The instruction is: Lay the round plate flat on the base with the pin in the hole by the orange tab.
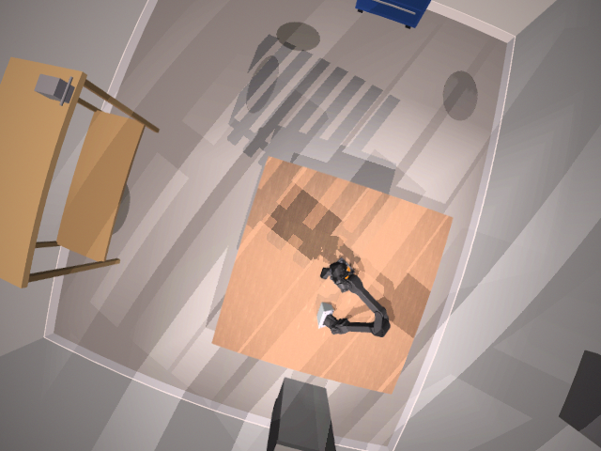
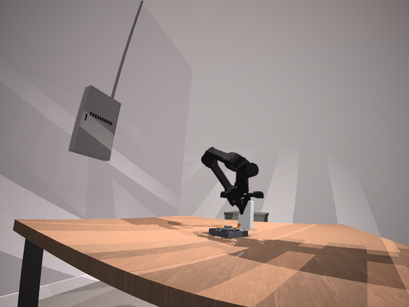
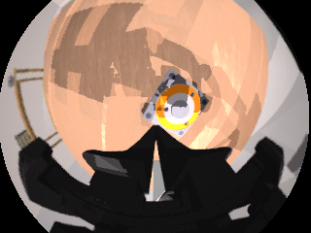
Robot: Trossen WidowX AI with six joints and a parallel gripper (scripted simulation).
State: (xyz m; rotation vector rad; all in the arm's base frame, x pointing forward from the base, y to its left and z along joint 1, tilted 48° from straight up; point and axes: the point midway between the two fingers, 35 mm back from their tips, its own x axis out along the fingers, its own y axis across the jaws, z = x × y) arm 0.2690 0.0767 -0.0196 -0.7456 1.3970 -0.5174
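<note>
The square base is 2 cm ahead of my gripper tip, 5 cm to the right of it and 7 cm below it.
</note>
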